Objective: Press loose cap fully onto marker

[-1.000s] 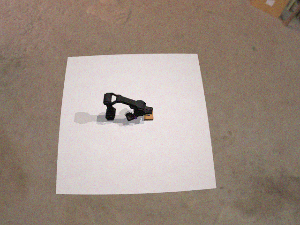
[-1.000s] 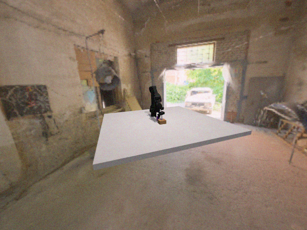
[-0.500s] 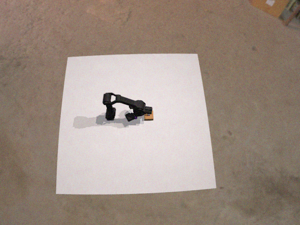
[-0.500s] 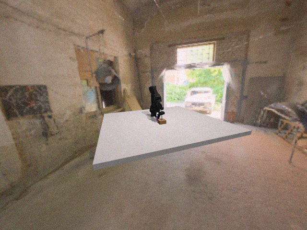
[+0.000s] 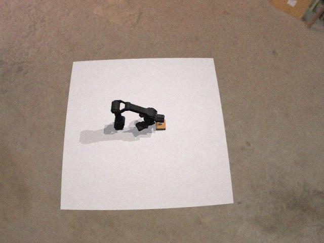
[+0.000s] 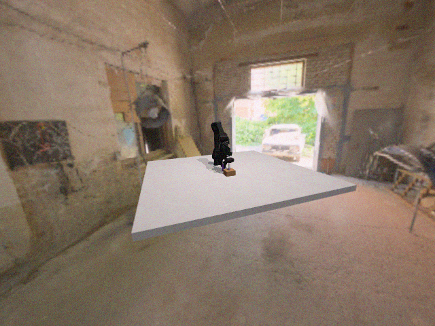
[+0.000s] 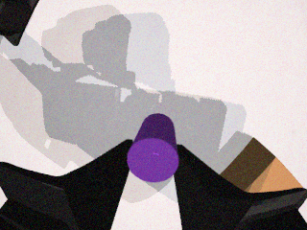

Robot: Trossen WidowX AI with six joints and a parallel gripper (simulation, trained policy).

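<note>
Right now the brown holder block is 11 cm ahead of my gripper tip, 1 cm to the left of it and 1 cm below it. Also, from my gripper tip: purple cap right at my gripper tip.
</note>
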